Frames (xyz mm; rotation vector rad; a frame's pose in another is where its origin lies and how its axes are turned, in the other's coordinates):
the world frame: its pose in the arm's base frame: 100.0 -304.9 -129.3 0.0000 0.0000 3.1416
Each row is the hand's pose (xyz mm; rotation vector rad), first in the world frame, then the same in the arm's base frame.
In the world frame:
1: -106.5 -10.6 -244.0 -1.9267 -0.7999 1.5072
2: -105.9 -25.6 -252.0 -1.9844 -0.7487 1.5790
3: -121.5 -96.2 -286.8 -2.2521 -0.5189 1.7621
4: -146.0 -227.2 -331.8 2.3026 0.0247 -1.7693
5: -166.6 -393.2 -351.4 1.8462 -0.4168 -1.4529
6: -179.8 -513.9 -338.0 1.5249 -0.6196 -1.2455
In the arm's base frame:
1: 206.5 -294.3 -373.3 -0.7026 1.6923 -0.6598
2: 205.9 -279.3 -381.3 -0.6418 1.7011 -0.5757
3: 221.5 -208.7 -416.1 -0.4107 1.7825 -0.2719
4: 246.0 -77.7 -461.1 -0.0195 1.8215 0.2742
5: 266.6 88.3 -480.7 0.3817 1.6909 0.8673
6: 279.8 209.0 -467.3 0.6183 1.5217 1.2312

